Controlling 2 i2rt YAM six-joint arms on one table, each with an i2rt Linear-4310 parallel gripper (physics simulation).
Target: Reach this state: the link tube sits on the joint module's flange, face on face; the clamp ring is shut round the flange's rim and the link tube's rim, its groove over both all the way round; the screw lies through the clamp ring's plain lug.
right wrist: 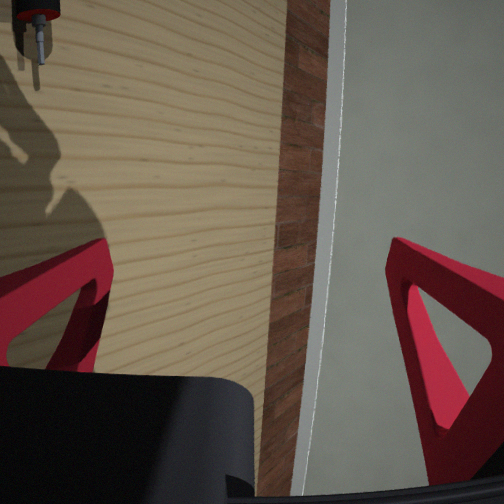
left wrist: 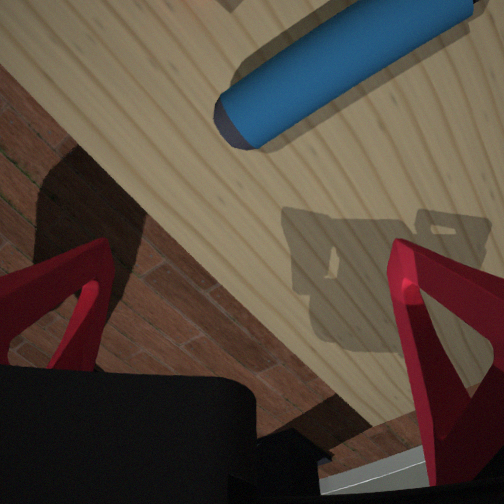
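The blue link tube (left wrist: 335, 65) lies on its side on the wooden table, at the top of the left wrist view, with its dark end face turned toward me. My left gripper (left wrist: 250, 280) is open and empty, hanging above the table's edge well short of the tube. In the right wrist view a small grey screw (right wrist: 39, 37) points down from a red and black part (right wrist: 36, 10) at the top left corner. My right gripper (right wrist: 250, 280) is open and empty over the table's edge, far from the screw. The joint module's flange and the clamp ring are not in view.
The wooden table's edge runs diagonally through the left wrist view, with brick floor (left wrist: 150, 280) beyond it. In the right wrist view a brick strip (right wrist: 297, 200) and a grey floor (right wrist: 420, 150) lie right of the table. Arm shadows fall on the wood.
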